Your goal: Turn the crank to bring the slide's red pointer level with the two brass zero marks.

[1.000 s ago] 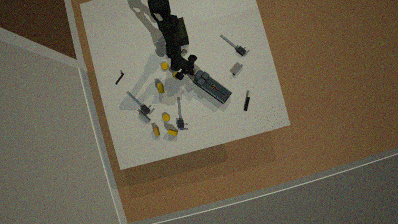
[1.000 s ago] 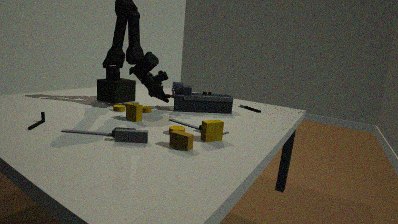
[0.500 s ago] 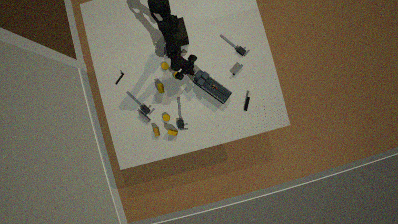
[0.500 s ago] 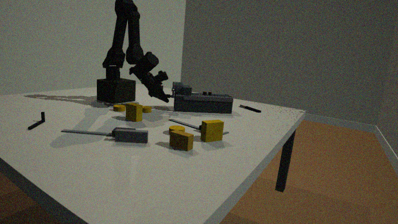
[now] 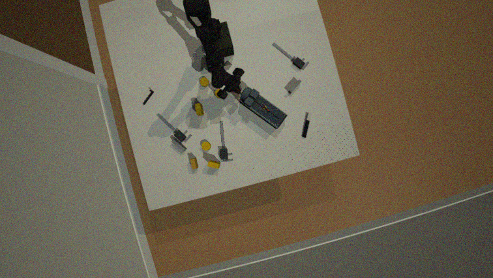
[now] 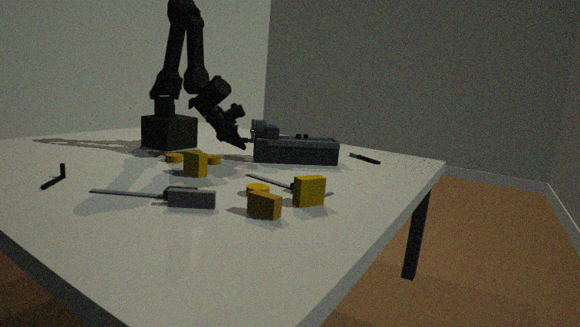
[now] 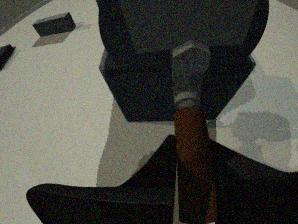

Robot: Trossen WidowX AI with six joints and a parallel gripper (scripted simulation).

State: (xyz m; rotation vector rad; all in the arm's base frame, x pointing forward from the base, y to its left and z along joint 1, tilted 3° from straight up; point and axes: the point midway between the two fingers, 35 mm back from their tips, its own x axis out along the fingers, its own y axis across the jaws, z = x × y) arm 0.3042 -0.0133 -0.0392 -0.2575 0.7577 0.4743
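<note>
Now: gripper tip 3 cm below the brown crank handle, 2 cm past it and 1 cm to the left of it. The rest, counted from my gripper tip: slide (16 cm ahead, 10 cm to the left, 5 cm above); black l-shaped key (48 cm to the right, 21 cm behind, 2 cm below); black bar (31 cm ahead, 29 cm to the left, 3 cm below).
</note>
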